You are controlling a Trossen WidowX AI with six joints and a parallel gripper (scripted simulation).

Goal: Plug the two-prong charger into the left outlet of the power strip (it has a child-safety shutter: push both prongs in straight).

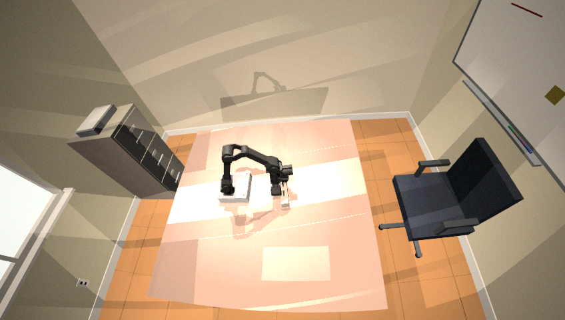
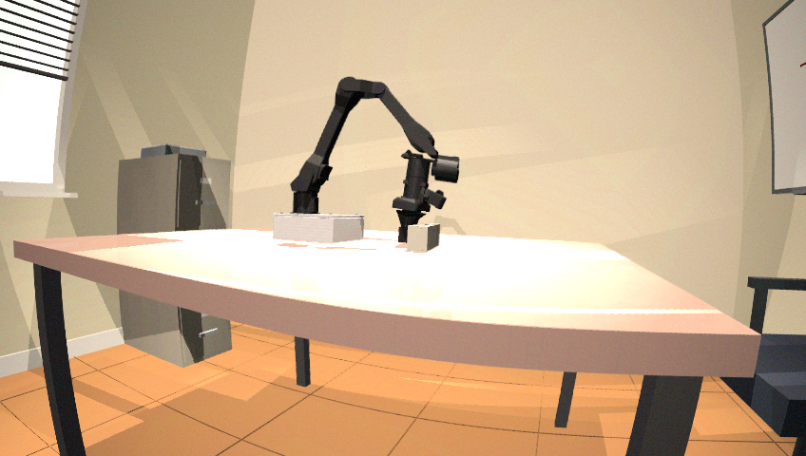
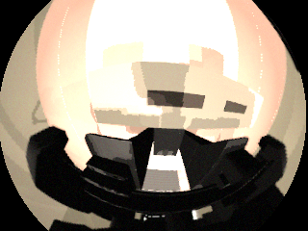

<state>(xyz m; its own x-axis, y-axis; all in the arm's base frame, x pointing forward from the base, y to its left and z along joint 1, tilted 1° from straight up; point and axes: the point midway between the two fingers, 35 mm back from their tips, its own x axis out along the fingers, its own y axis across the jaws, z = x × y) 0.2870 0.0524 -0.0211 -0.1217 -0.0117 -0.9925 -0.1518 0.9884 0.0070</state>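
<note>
Right now my gripper tip is 2 cm short of the two-prong charger and 1 cm below it.
</note>
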